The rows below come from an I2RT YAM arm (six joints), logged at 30 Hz.
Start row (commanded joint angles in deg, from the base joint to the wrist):
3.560, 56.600, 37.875, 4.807, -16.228, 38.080
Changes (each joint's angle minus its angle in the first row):
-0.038, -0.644, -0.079, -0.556, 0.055, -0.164
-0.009, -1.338, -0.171, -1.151, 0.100, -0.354
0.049, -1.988, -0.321, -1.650, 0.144, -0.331
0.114, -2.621, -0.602, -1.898, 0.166, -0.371
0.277, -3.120, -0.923, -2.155, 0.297, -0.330
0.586, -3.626, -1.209, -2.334, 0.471, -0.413
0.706, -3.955, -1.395, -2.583, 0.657, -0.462
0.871, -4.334, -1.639, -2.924, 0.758, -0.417
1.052, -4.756, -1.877, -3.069, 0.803, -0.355
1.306, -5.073, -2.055, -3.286, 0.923, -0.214
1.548, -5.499, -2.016, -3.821, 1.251, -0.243
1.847, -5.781, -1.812, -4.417, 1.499, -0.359
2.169, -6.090, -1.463, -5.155, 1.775, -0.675
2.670, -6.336, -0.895, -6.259, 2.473, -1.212
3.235, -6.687, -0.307, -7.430, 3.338, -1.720
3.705, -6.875, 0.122, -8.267, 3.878, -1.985
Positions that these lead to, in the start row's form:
3.522, 55.956, 37.796, 4.251, -16.173, 37.916
3.551, 55.262, 37.704, 3.656, -16.128, 37.726
3.609, 54.612, 37.554, 3.157, -16.084, 37.749
3.674, 53.979, 37.273, 2.909, -16.062, 37.709
3.837, 53.480, 36.952, 2.652, -15.931, 37.750
4.146, 52.974, 36.666, 2.473, -15.757, 37.667
4.266, 52.645, 36.480, 2.224, -15.571, 37.618
4.431, 52.266, 36.236, 1.883, -15.470, 37.663
4.612, 51.844, 35.998, 1.738, -15.425, 37.725
4.866, 51.527, 35.820, 1.521, -15.305, 37.866
5.108, 51.101, 35.859, 0.986, -14.977, 37.837
5.407, 50.819, 36.063, 0.390, -14.729, 37.721
5.729, 50.510, 36.412, -0.348, -14.453, 37.405
6.230, 50.264, 36.980, -1.452, -13.755, 36.868
6.795, 49.913, 37.568, -2.623, -12.890, 36.360
7.265, 49.725, 37.997, -3.460, -12.350, 36.095

